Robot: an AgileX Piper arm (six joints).
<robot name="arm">
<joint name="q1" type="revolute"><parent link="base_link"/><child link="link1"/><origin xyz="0 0 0.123" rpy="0 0 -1.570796"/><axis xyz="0 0 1"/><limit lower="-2.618" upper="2.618"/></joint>
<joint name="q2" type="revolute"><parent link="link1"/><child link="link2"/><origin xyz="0 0 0" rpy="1.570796 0 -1.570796"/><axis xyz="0 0 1"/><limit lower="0" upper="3.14"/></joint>
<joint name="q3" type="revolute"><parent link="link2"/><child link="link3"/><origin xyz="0.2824 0.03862 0" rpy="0 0 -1.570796"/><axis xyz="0 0 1"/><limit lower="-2.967" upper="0"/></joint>
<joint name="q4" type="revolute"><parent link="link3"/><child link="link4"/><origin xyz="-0.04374 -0.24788 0" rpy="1.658 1.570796 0"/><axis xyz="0 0 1"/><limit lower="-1.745" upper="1.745"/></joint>
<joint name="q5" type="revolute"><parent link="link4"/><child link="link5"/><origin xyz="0 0 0" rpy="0 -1.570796 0"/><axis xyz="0 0 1"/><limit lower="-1.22" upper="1.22"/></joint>
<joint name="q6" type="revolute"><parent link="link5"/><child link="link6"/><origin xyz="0.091 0 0" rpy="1.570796 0 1.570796"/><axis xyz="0 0 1"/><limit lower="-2.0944" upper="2.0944"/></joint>
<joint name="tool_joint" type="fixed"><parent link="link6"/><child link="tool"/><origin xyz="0 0 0" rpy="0 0 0"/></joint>
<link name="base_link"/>
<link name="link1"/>
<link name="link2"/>
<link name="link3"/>
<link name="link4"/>
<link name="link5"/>
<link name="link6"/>
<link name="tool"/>
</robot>
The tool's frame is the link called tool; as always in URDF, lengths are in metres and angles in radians.
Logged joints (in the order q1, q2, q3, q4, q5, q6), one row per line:
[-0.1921 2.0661 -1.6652 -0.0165 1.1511 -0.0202]
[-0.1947 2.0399 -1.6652 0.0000 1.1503 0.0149]
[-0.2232 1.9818 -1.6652 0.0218 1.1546 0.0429]
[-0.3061 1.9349 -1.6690 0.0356 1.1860 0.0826]
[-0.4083 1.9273 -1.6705 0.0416 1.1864 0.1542]
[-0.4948 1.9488 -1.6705 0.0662 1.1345 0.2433]
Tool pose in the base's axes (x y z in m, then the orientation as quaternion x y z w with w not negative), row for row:
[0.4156 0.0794 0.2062 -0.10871 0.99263 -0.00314 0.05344]
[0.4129 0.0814 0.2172 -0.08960 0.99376 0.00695 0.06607]
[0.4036 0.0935 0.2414 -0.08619 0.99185 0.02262 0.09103]
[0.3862 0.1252 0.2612 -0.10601 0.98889 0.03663 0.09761]
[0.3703 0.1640 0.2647 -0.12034 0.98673 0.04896 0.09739]
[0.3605 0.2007 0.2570 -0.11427 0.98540 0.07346 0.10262]
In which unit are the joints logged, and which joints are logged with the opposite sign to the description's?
The joints are logged in radians. Opposite sign: q1.
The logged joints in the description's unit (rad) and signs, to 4 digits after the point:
[0.1921 2.0661 -1.6652 -0.0165 1.1511 -0.0202]
[0.1947 2.0399 -1.6652 0.0000 1.1503 0.0149]
[0.2232 1.9818 -1.6652 0.0218 1.1546 0.0429]
[0.3061 1.9349 -1.6690 0.0356 1.1860 0.0826]
[0.4083 1.9273 -1.6705 0.0416 1.1864 0.1542]
[0.4948 1.9488 -1.6705 0.0662 1.1345 0.2433]

